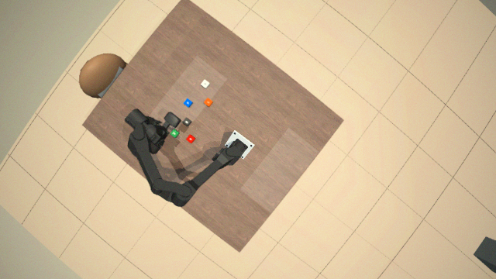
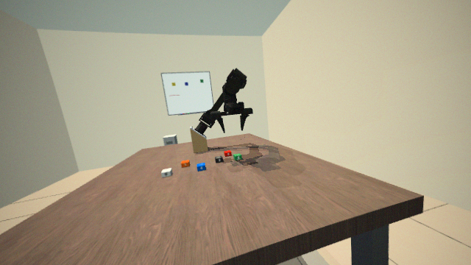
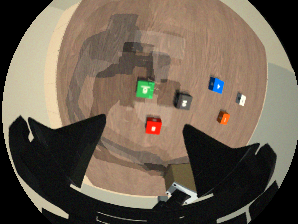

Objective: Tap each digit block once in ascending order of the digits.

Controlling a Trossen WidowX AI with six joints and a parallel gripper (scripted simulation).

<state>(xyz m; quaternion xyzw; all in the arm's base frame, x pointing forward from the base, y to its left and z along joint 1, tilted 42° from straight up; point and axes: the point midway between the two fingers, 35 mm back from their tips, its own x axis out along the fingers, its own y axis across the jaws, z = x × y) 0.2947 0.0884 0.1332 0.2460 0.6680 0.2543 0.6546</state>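
The white block is 29 cm to the right of my gripper tip, 12 cm below it and 5 cm ahead of it. The rest, counted from my gripper tip: green block (12 cm below, 1 cm ahead); black block (12 cm below, 8 cm to the right); red block (12 cm below, 7 cm behind, 3 cm to the right).
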